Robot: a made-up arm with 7 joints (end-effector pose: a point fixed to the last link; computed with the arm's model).
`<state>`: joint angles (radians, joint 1 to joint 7).
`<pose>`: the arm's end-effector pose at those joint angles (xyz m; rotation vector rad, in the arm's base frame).
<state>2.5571 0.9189 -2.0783 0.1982 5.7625 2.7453 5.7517</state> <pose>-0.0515 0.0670 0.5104 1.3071 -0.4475 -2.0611</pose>
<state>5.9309 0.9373 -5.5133 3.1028 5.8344 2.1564 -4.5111</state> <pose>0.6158 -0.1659 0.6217 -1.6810 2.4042 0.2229</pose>
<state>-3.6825 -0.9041 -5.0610 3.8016 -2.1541 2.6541 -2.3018</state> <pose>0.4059 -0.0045 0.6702 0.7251 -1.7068 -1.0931</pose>
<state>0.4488 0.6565 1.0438 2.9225 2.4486 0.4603 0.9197</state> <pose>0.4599 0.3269 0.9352 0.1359 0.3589 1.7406</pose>
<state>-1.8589 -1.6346 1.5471 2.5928 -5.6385 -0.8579 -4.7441</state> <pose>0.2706 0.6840 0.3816 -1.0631 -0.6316 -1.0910</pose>
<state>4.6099 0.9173 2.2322 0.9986 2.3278 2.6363 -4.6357</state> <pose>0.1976 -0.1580 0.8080 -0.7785 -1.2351 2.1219</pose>
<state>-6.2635 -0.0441 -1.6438 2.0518 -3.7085 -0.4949 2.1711</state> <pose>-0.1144 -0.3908 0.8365 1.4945 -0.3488 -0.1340</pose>
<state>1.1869 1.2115 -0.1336 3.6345 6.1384 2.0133 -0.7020</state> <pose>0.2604 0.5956 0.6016 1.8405 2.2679 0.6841</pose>
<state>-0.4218 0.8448 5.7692 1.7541 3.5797 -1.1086 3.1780</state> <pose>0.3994 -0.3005 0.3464 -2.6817 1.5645 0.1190</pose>
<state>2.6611 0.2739 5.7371 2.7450 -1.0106 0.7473 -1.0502</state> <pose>-0.2730 0.2582 1.0732 -0.0895 1.5405 2.5057</pose>
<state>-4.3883 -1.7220 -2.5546 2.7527 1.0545 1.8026 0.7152</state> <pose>0.4127 -0.5803 0.1311 -0.7190 1.1357 0.2425</pose>
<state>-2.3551 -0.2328 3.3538 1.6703 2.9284 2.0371 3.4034</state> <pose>0.2641 0.4138 0.8623 0.4285 -0.0294 -1.8076</pose>
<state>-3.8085 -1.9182 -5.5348 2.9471 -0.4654 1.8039 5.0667</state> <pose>0.5229 -0.5193 0.2638 0.2907 0.0235 -2.0596</pose>
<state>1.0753 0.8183 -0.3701 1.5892 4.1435 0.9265 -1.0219</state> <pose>0.4938 0.4773 0.3399 -0.4665 1.4329 -0.3956</pose>
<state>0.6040 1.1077 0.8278 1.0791 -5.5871 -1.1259 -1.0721</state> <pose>0.3046 0.4698 0.2408 -2.3150 -1.2829 -1.2236</pose>
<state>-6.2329 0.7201 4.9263 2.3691 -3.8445 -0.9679 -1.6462</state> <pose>0.3565 -0.2899 0.7729 0.7219 -1.3344 1.3814</pose>
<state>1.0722 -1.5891 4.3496 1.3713 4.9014 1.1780 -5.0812</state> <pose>0.2065 -0.5108 0.0967 -2.0258 2.0539 0.1169</pose>
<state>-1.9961 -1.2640 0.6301 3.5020 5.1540 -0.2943 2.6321</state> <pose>0.2845 0.6587 0.3576 -1.0240 -2.1774 -1.8802</pose>
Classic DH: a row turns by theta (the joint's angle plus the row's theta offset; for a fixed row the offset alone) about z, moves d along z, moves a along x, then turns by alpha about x. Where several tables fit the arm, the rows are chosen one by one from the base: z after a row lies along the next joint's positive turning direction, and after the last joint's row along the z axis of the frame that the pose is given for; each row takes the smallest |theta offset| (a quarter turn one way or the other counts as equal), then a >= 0, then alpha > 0; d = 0 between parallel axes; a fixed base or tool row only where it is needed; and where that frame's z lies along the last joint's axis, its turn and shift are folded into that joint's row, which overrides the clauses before.
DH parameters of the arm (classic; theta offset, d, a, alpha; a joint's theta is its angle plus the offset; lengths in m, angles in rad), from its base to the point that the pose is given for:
joint 1: 0 0.3396 0 -1.5708
joint 2: 0 0 0 1.5708
joint 3: 0 0.3857 0.0689 1.5708
joint 4: 0 0 0.0644 1.5708
joint 5: 0 0.2846 0 1.5708
joint 6: 0 0 0.0895 -1.5708
joint 7: 0 0.1142 0 0

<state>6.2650 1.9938 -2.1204 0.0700 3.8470 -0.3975 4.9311</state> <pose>0.0093 -0.0958 0.2932 -1.1243 -1.1318 1.1140</pose>
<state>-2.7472 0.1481 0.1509 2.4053 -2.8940 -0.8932 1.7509</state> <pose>-0.3246 -0.2249 0.8348 1.4435 -1.0128 -0.3143</pose>
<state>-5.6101 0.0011 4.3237 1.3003 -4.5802 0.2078 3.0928</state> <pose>0.0751 -0.4817 0.6687 1.8013 0.3281 0.4477</pose>
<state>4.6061 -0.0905 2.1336 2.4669 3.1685 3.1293 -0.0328</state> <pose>0.0562 0.0773 0.9512 0.5858 -2.3495 0.2759</pose>
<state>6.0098 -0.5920 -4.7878 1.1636 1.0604 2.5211 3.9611</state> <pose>-0.1520 0.3538 0.5215 0.3425 -1.8844 0.7766</pose>
